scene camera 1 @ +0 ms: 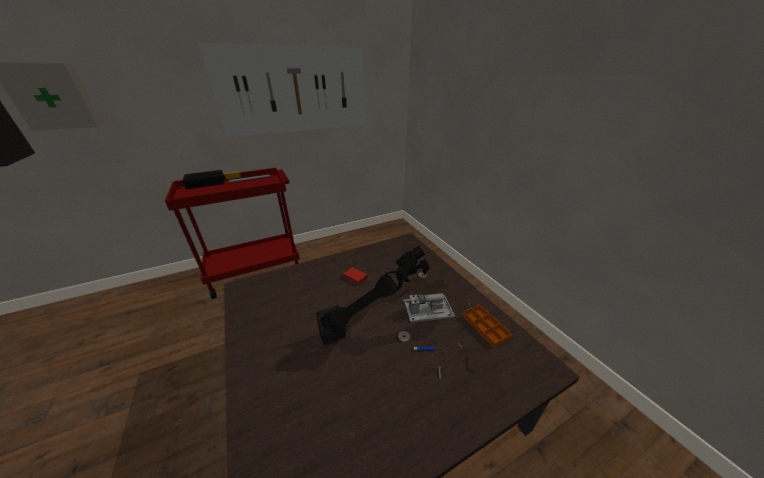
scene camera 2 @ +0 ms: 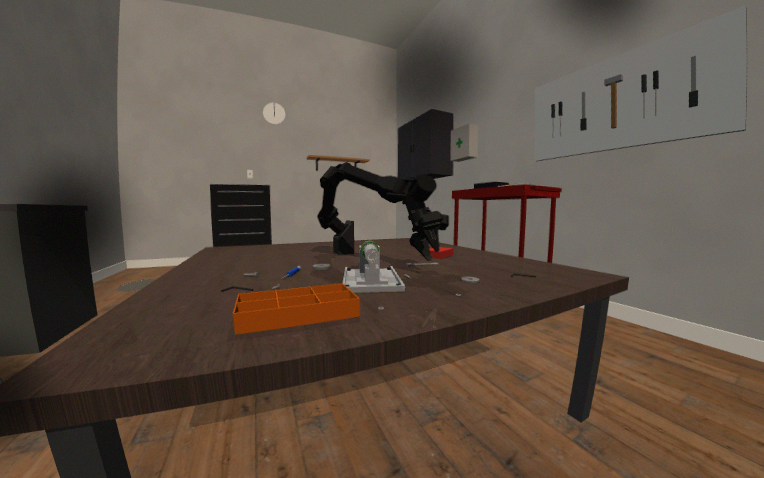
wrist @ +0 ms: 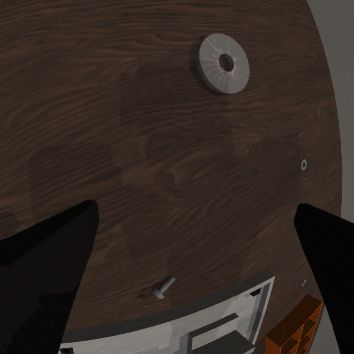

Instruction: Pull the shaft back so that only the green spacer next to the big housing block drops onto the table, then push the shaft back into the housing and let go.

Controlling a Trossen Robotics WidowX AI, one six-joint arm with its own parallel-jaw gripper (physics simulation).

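Seen in the pictures: gripper, fingertip midpoint: [scene camera 1: 417, 278] [scene camera 2: 433, 256] [wrist: 202, 213]; arm's base at its link origin: [scene camera 1: 329, 321] [scene camera 2: 342, 230].
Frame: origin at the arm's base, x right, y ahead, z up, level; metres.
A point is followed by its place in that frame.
Note:
A white fixture plate [scene camera 1: 411, 317] [scene camera 2: 374, 289] [wrist: 150, 341] stands on the table and carries a grey housing block [scene camera 2: 369, 270] @[y 0.567, x 0.122, z -0.061 m]. A pale shaft [scene camera 1: 435, 297] lies level on top of the fixture. A green spacer [scene camera 1: 424, 297] @[y 0.471, x 0.088, z -0.003 m] [scene camera 2: 370, 242] @[y 0.480, x 0.079, z -0.001 m] shows as a thin green ring around the shaft line, still up on the fixture. How far the shaft sits in the housing is too small to tell. My gripper [scene camera 1: 415, 274] @[y 0.557, x -0.087, z -0.042 m] [scene camera 2: 431, 253] @[y 0.557, x -0.087, z -0.042 m] [wrist: 202, 213] @[y 0.557, x -0.087, z -0.042 m] is open and empty, above the table and to one side of the fixture, apart from it. In the wrist view part of the plate shows at the bottom.
A grey disc [scene camera 2: 470, 279] @[y 0.641, x -0.156, z -0.102 m] [wrist: 210, 80] @[y 0.624, x -0.139, z -0.098 m] and a bolt [wrist: 162, 288] @[y 0.533, x -0.014, z -0.096 m] lie on the gripper's side of the fixture. An orange compartment tray [scene camera 1: 487, 325] @[y 0.674, x 0.330, z -0.081 m] [scene camera 2: 297, 319] @[y 0.729, x 0.330, z -0.092 m], a blue screwdriver [scene camera 1: 424, 348] @[y 0.337, x 0.277, z -0.091 m] [scene camera 2: 292, 271] @[y 0.366, x 0.282, z -0.090 m] and a red block [scene camera 1: 355, 275] @[y 0.276, x -0.321, z -0.073 m] [scene camera 2: 442, 253] @[y 0.335, x -0.310, z -0.083 m] also rest on the table.

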